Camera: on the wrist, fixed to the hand. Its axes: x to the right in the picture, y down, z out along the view.
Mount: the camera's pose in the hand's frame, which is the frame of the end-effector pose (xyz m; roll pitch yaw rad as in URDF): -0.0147 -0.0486 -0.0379 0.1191 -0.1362 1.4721
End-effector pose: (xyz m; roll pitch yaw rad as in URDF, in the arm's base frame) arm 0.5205 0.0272 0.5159 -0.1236 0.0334 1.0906
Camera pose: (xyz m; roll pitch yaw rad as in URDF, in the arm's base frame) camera 0.5601 -0.0112 0.4848 0.1402 -0.0099 2.5632
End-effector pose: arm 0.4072 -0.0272 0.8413 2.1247 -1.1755 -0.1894
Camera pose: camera 0.4319 0.0269 0.8195 -1.7343 -0.3957 -2.5734
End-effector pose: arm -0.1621 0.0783 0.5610 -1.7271 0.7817 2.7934
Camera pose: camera -0.1778 0.1158 0.6096 1.6983 0.8867 -0.3176
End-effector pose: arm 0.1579 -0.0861 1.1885 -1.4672 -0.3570 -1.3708
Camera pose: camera 0.1102 -0.0659 1.2250 -0.9927 1.0583 -0.8663
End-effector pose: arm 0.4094 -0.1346 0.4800 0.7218 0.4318 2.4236
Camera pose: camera 0.4461 -0.1514 0.4312 0.7894 -0.6989 -2.8446
